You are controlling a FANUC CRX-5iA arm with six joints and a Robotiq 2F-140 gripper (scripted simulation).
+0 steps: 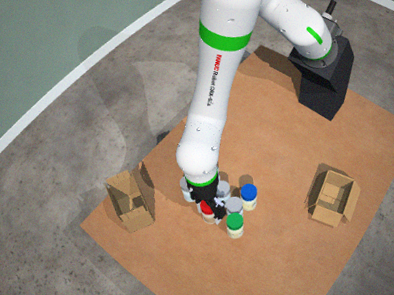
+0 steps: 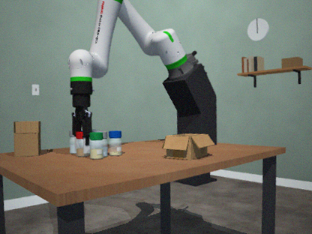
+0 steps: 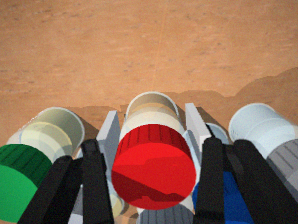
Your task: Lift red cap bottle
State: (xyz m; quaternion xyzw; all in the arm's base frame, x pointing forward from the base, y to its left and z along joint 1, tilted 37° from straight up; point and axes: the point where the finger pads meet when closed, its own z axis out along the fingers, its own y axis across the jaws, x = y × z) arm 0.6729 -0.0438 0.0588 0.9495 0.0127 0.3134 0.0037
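The red-capped bottle is right at my hand.
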